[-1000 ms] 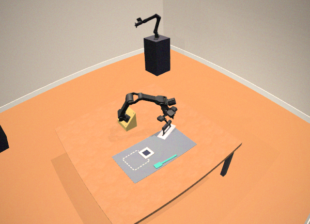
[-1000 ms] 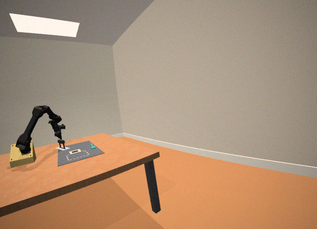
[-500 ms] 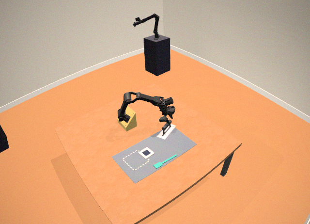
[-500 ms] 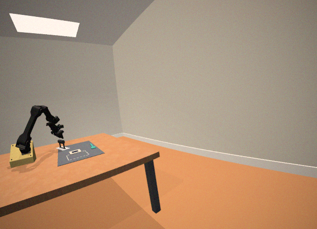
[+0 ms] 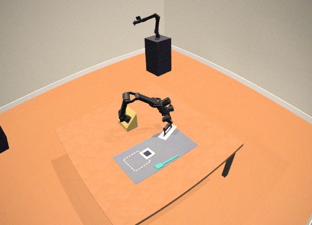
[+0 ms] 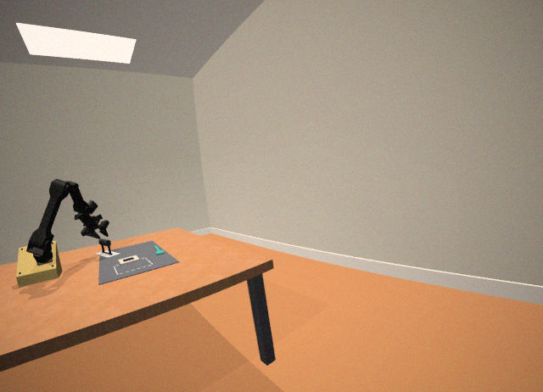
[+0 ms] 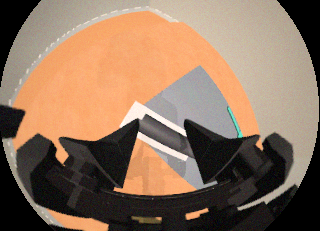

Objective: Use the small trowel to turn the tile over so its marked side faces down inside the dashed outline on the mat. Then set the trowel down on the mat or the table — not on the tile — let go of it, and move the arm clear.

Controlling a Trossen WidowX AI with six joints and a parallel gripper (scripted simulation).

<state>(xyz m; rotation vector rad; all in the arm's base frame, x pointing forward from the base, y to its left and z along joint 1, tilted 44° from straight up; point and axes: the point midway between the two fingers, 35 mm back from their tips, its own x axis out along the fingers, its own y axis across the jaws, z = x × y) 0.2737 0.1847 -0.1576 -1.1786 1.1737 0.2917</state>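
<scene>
The grey mat is 11 cm ahead of my gripper tip, 28 cm to the right of it and 12 cm below it. Also, from my gripper tip: teal trowel: 25 cm ahead, 31 cm to the right, 9 cm below; cream tile: 8 cm ahead, 34 cm to the right, 9 cm below.
</scene>
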